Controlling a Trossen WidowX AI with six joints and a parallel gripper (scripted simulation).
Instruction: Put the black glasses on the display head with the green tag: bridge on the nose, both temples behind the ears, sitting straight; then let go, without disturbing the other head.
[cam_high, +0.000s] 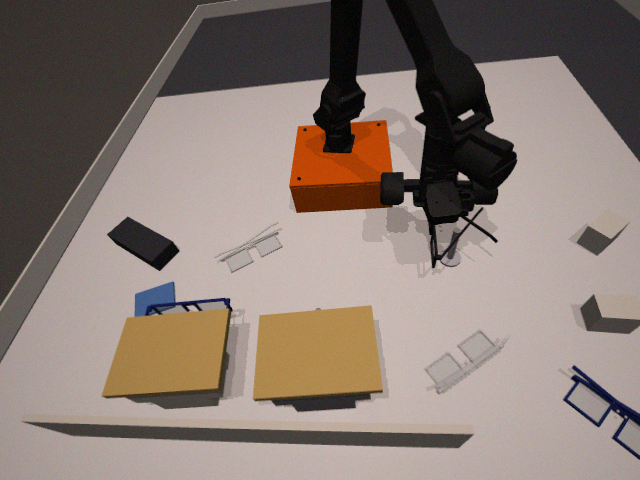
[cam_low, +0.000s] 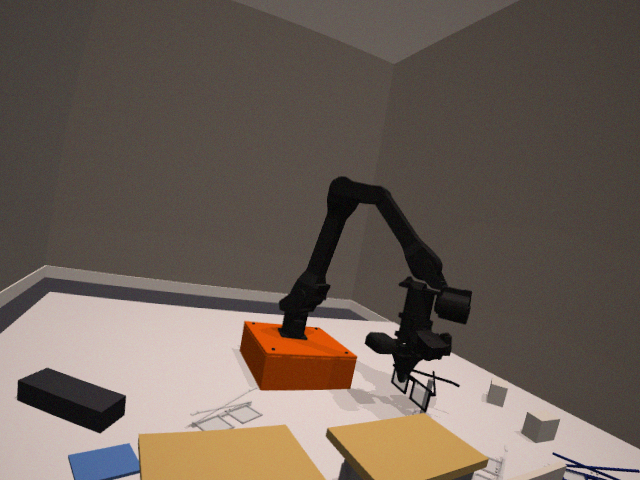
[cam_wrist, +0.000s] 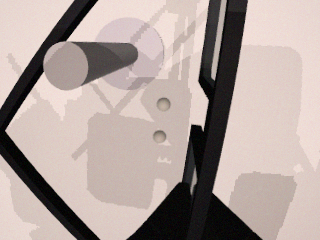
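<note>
Right now my gripper tip is 40 mm short of the grey peg, 40 mm to the right of it and 30 mm above it. The rest, counted from my gripper tip: blue tag: 210 mm ahead, 520 mm to the right, 60 mm below; low wall: 410 mm ahead, 250 mm to the right; black block: 80 mm ahead, 610 mm to the right, 40 mm below.
</note>
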